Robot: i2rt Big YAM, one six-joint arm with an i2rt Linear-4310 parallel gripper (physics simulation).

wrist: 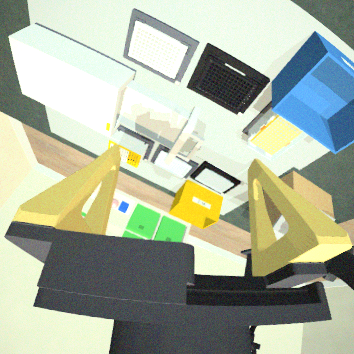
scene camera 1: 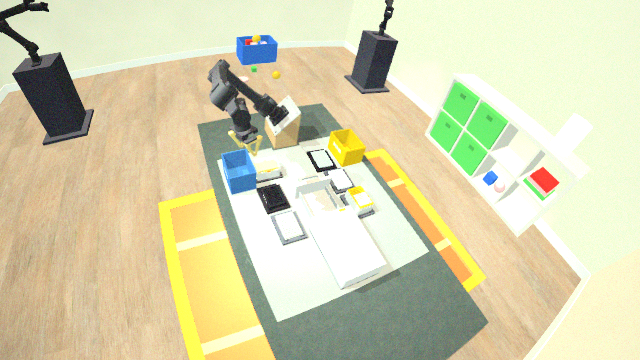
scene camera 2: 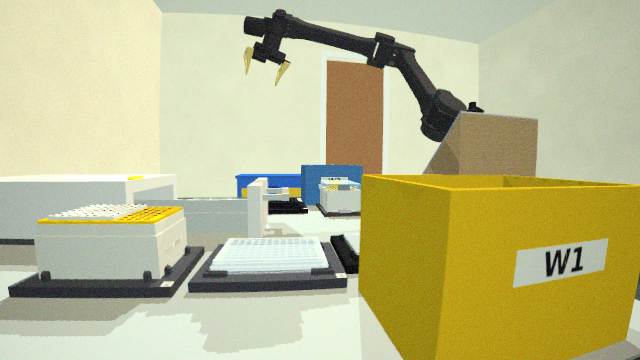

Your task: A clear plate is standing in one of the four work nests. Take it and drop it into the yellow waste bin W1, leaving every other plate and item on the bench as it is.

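Frame: origin at the arm's base, x right, y back, z down, level; metres.
Seen in the pictures: gripper, fingertip midpoint: (wrist: 186,156) (scene camera 1: 248,151) (scene camera 2: 261,79); arm's base, origin of the base link: (scene camera 1: 279,116) (scene camera 2: 472,154).
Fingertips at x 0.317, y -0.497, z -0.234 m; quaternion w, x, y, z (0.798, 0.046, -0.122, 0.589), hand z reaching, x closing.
Offsets run from my fingertips to a thing's top centre.
A clear plate @[dz +0.362, dx -0.509, dy +0.050 m] (scene camera 2: 270,255) (scene camera 1: 341,180) (wrist: 172,161) lies flat in a dark nest beside the tall tip box, on the side toward the yellow bin. The yellow waste bin W1 @[dz +0.268, dx -0.641, dy +0.230 m] (scene camera 1: 351,154) (scene camera 2: 400,250) (wrist: 186,199) stands at the bench edge; its inside floor is hidden. Another light plate @[dz +0.368, dx -0.482, dy +0.221 m] (scene camera 1: 321,160) (wrist: 216,180) sits in a black nest beside W1. A black plate @[dz +0.362, dx -0.129, dy +0.048 m] (scene camera 1: 273,198) (wrist: 228,78) and a white plate @[dz +0.362, dx -0.139, dy -0.133 m] (scene camera 1: 288,226) (wrist: 159,50) lie in nests across the bench. My gripper (scene camera 1: 249,151) (scene camera 2: 261,79) (wrist: 186,156) is open and empty, high above the bench.
A blue bin @[dz +0.268, dx -0.003, dy +0.223 m] (scene camera 1: 240,172) (scene camera 2: 310,185) (wrist: 295,90) stands beside a lidded tip box @[dz +0.310, dx -0.152, dy +0.218 m] (scene camera 1: 268,171) (wrist: 276,135). A white machine @[dz +0.282, dx -0.320, dy -0.336 m] (scene camera 1: 347,245) (scene camera 2: 75,192) (wrist: 65,77) has an open tray. A yellow-topped tip box @[dz +0.311, dx -0.516, dy -0.128 m] (scene camera 1: 361,199) (scene camera 2: 100,250) stands near the clear plate.
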